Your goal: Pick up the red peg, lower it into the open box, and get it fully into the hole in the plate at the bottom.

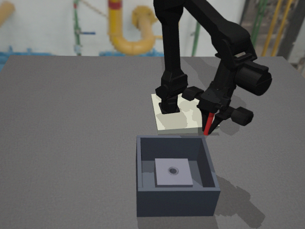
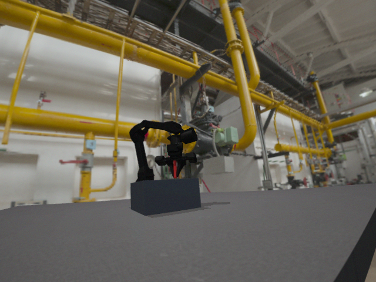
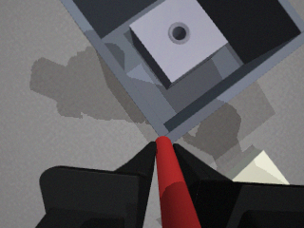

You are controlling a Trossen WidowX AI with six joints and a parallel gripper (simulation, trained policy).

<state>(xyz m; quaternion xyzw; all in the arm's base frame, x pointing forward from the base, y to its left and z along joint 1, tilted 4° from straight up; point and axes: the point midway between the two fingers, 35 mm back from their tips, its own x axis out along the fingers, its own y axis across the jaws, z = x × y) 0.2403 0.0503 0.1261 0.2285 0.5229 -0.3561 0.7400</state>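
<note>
Right now the light grey plate is 70 mm ahead of my gripper tip, 110 mm to the right of it and 70 mm below it. Also, from my gripper tip: dark blue box (70 mm ahead, 110 mm to the right, 90 mm below); then red peg (10 mm behind, 10 mm to the left, 30 mm above).
</note>
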